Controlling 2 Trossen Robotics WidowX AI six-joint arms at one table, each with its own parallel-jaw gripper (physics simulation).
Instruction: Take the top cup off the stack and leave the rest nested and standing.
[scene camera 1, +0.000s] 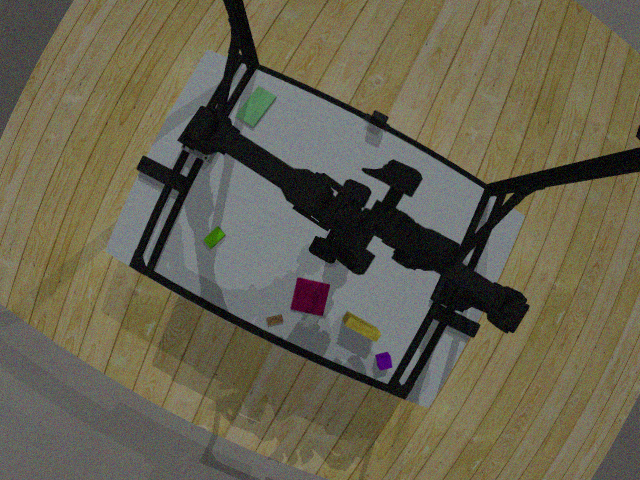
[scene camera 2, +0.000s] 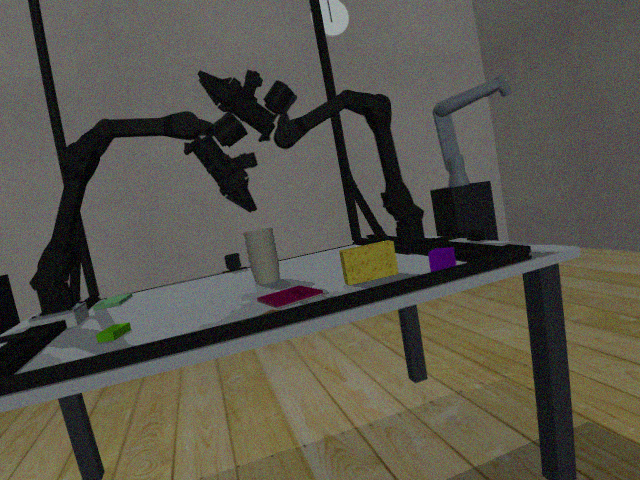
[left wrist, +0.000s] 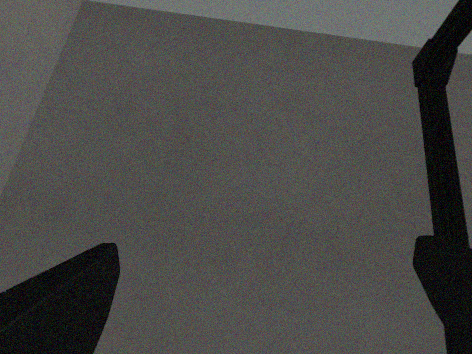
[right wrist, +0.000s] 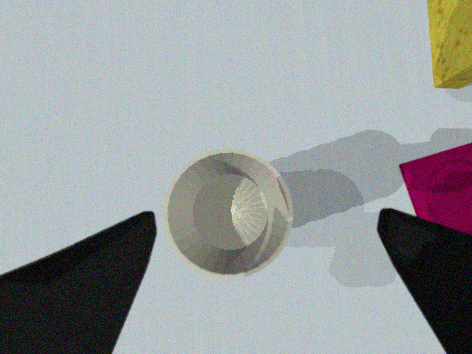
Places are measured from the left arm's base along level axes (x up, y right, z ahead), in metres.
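Where they show: left gripper, fingertip midpoint: (scene camera 1: 347, 197) (scene camera 2: 199, 75) (left wrist: 266, 253); right gripper, fingertip midpoint: (scene camera 2: 253, 211) (right wrist: 266, 220); left arm's base, link origin: (scene camera 1: 451, 291) (scene camera 2: 412, 241); right arm's base, link origin: (scene camera 2: 58, 310).
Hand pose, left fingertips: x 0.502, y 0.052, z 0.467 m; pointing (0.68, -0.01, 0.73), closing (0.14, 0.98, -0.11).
Note:
Each offset is from my left fingertips to the top centre of the thing. "spot": to the spot under its first point.
The stack of cups (scene camera 2: 262, 256) (right wrist: 180, 212) is beige, nested and upright on the table. In the right wrist view I look down into its open top. The arms hide it in scene camera 1. My right gripper (scene camera 2: 253, 208) (right wrist: 266, 220) is open and empty and points down, a little above the stack's rim. In the right wrist view the rim lies between the two fingertips, closer to the finger at the picture's left. My left gripper (scene camera 2: 200, 75) (left wrist: 266, 253) is open and empty, high above the table, pointing up and away from the stack.
A maroon square @(spot: dx -0.515, dy -0.239, dz -0.062 m) (scene camera 1: 310, 296) (scene camera 2: 290, 296) (right wrist: 442, 200) lies near the stack, with a yellow sponge @(dx -0.454, dy -0.259, dz -0.236 m) (scene camera 1: 361, 326) (scene camera 2: 369, 262) (right wrist: 452, 45) and purple cube @(dx -0.483, dy -0.340, dz -0.358 m) (scene camera 1: 383, 360) (scene camera 2: 442, 258) farther right. A lime block @(dx -0.508, dy -0.196, dz +0.273 m) (scene camera 1: 214, 237) (scene camera 2: 113, 332), green pad @(dx -0.513, dy +0.223, dz +0.330 m) (scene camera 1: 256, 106) and small brown block @(dx -0.515, dy -0.351, dz +0.007 m) (scene camera 1: 274, 320) also lie there.

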